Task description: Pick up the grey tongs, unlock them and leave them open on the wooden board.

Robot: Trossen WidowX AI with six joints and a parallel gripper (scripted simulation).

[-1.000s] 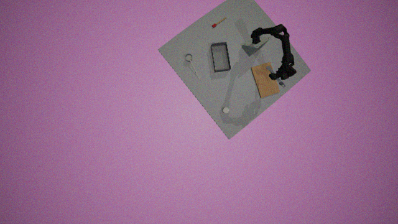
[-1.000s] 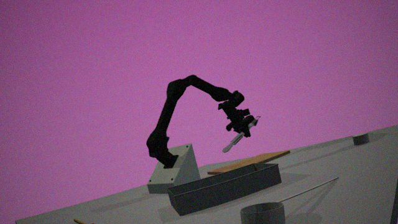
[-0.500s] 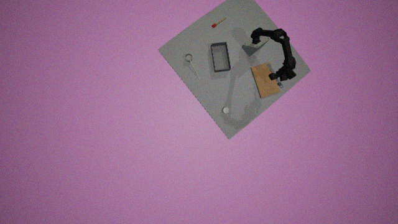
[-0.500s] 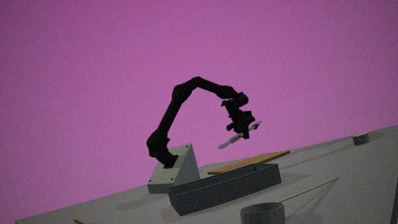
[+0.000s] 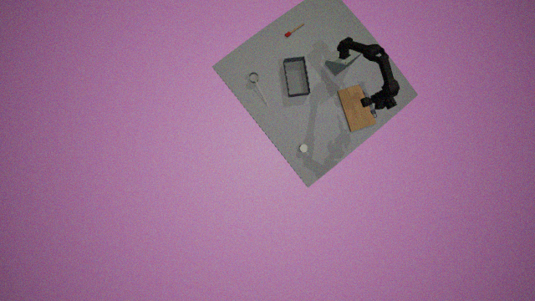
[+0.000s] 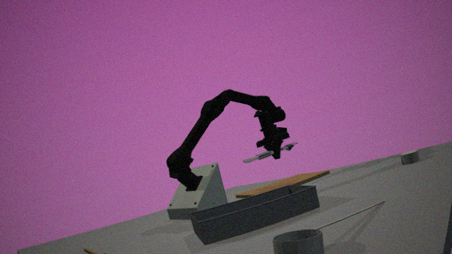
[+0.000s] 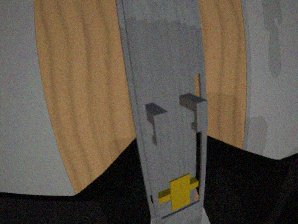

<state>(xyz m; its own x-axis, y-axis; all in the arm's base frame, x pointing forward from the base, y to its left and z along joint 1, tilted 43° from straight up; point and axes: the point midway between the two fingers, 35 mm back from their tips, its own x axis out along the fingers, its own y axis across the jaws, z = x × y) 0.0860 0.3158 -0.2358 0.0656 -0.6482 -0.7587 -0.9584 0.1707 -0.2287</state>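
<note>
My gripper tip is now 12 cm above the wooden board and 1 cm to the left of it. Round my gripper tip: dark roasting tin 50 cm to the right, 28 cm ahead, 10 cm below; yellow lock piece 4 cm above; small white cup 58 cm ahead, 11 cm below, 1 cm to the left.
</note>
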